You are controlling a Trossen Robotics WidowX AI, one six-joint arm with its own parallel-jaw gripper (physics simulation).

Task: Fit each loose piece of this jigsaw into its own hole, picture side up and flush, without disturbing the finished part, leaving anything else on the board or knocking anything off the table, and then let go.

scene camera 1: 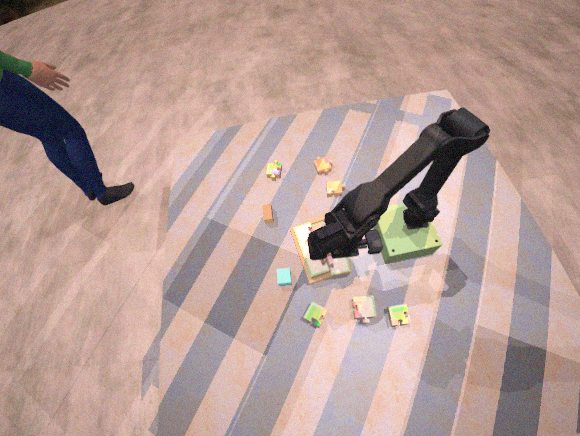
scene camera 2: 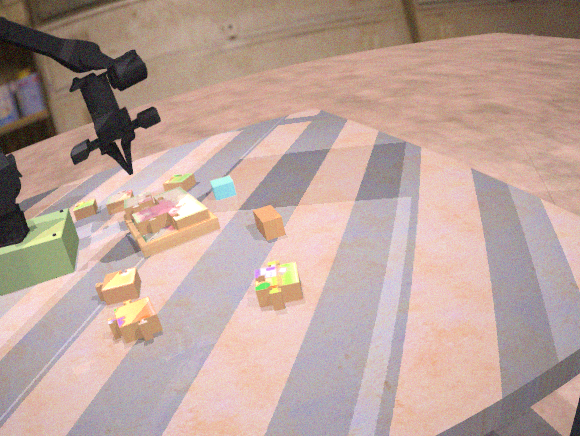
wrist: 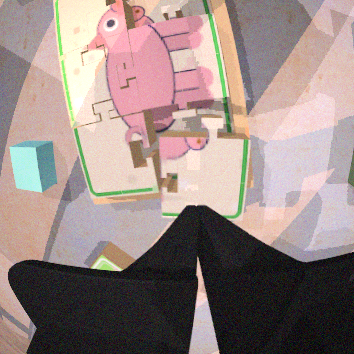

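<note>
The jigsaw board (scene camera 1: 301,255) (scene camera 2: 182,239) (wrist: 239,82) has a wooden rim and a pink pig picture. A corner piece (wrist: 215,170) (scene camera 1: 341,266) with a green border and a pink patch sits picture side up at one corner, raised above its neighbours and overhanging the edge. Gaps with brown sides show beside it. A loose piece (scene camera 1: 363,307) (scene camera 2: 120,202), cream and pink with a green border, lies off the board. My gripper (wrist: 194,214) (scene camera 2: 131,173) is shut and empty; in the wrist view its tips overlap the raised piece's outer edge. In scene camera 1 the fingertips are hidden.
Green pieces (scene camera 1: 315,314) (scene camera 1: 398,315), orange pieces (scene camera 1: 323,165) (scene camera 1: 334,188) and a multicoloured piece (scene camera 1: 273,170) (scene camera 2: 278,282) lie around the board. A teal cube (scene camera 1: 284,276) (scene camera 2: 223,187) (wrist: 34,166) and an orange block (scene camera 1: 268,213) (scene camera 2: 269,223) lie beside it. The arm stands by a green box (scene camera 1: 410,242).
</note>
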